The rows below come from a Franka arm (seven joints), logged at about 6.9 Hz.
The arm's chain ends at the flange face. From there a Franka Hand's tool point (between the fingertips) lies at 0.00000 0.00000 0.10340 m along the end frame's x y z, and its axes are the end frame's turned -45 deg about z.
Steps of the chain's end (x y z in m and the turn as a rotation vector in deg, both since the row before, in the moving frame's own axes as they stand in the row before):
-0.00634, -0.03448, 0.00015, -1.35, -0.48, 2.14
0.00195, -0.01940, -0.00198, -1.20, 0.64, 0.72
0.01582, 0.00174, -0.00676, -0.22, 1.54, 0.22
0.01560, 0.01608, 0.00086, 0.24, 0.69, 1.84
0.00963, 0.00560, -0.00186, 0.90, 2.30, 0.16
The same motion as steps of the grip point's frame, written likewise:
0.01754, -0.02780, 0.00012, -0.62, -1.29, 2.14
0.01437, -0.01000, -0.00201, -1.30, -0.40, 0.72
0.01164, 0.01467, -0.00680, -1.24, 0.93, 0.22
0.00084, 0.02299, 0.00085, -0.32, 0.66, 1.84
0.00693, 0.01256, -0.00196, -0.99, 2.26, 0.16

